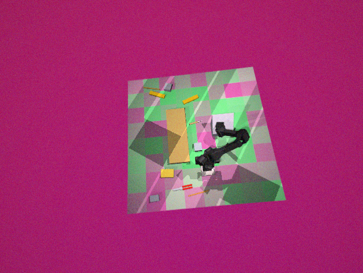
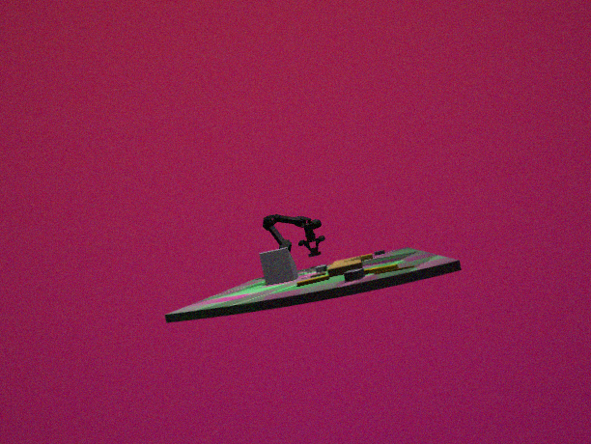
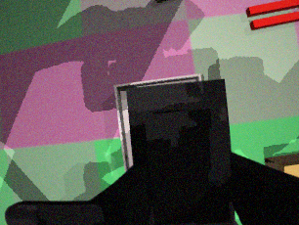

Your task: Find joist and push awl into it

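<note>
Now: the white tray 10 mm behind my gripper tip, 10 mm to the right of it and 120 mm below it. From my gripper tip the other things lie so: yellow block: 340 mm ahead, 50 mm to the left, 120 mm below; stud finder: 20 mm to the right, 20 mm above; awl: 60 mm ahead, 430 mm to the right, 120 mm below.
</note>
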